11 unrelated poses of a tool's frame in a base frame.
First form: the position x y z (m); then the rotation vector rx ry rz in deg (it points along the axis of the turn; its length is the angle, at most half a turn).
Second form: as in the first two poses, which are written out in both.
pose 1, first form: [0.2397 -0.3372 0.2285 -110.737 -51.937 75.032]
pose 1, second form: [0.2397 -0.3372 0.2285], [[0.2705 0.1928 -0.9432], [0.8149 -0.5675 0.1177], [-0.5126 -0.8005 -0.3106]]
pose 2, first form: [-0.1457 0.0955 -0.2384 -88.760 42.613 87.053]
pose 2, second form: [-0.1457 0.0955 -0.2384], [[0.0963 -0.8605 -0.5002], [0.1328 -0.4869 0.8633], [-0.9865 -0.1495 0.0674]]
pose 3, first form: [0.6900 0.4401 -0.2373 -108.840 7.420 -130.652]
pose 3, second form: [0.6900 0.4401 -0.2373], [[-0.1736 0.0752 0.9819], [-0.1859 -0.9817 0.0423], [0.9671 -0.1752 0.1844]]
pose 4, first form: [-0.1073 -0.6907 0.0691 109.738 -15.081 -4.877]
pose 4, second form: [-0.1073 -0.6907 0.0691], [[0.9723 -0.1415 -0.1861], [-0.2237 -0.3313 -0.9166], [0.0680 0.9329 -0.3537]]
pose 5, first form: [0.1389 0.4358 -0.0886 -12.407 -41.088 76.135]
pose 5, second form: [0.1389 0.4358 -0.0886], [[0.0646 -0.8065 -0.5877], [0.9339 0.2564 -0.2491], [0.3516 -0.5328 0.7698]]
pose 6, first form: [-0.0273 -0.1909 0.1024 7.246 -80.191 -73.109]
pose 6, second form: [-0.0273 -0.1909 0.1024], [[-0.3157 0.5716 -0.7574], [-0.7014 0.3969 0.5920], [0.6390 0.7181 0.2756]]
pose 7, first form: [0.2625 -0.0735 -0.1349 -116.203 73.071 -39.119]
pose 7, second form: [0.2625 -0.0735 -0.1349], [[0.3945 -0.5825 0.7107], [-0.9144 -0.3252 0.2410], [0.0907 -0.7449 -0.6609]]
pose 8, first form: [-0.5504 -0.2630 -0.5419 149.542 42.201 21.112]
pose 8, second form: [-0.5504 -0.2630 -0.5419], [[0.8262 0.4395 0.3524], [0.5456 -0.7802 -0.3060], [0.1404 0.4451 -0.8844]]
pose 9, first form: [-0.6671 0.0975 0.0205 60.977 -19.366 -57.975]
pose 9, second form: [-0.6671 0.0975 0.0205], [[0.5308 0.5218 -0.6678], [-0.8184 0.1110 -0.5638], [-0.2201 0.8458 0.4860]]
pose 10, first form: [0.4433 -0.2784 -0.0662 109.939 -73.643 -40.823]
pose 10, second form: [0.4433 -0.2784 -0.0662], [[0.3535 -0.5429 -0.7618], [-0.9337 -0.2542 -0.2521], [-0.0567 0.8004 -0.5967]]
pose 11, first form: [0.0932 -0.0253 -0.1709 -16.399 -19.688 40.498]
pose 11, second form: [0.0932 -0.0253 -0.1709], [[0.7088 -0.5809 -0.4003], [0.6736 0.7258 0.1395], [0.2095 -0.3685 0.9057]]
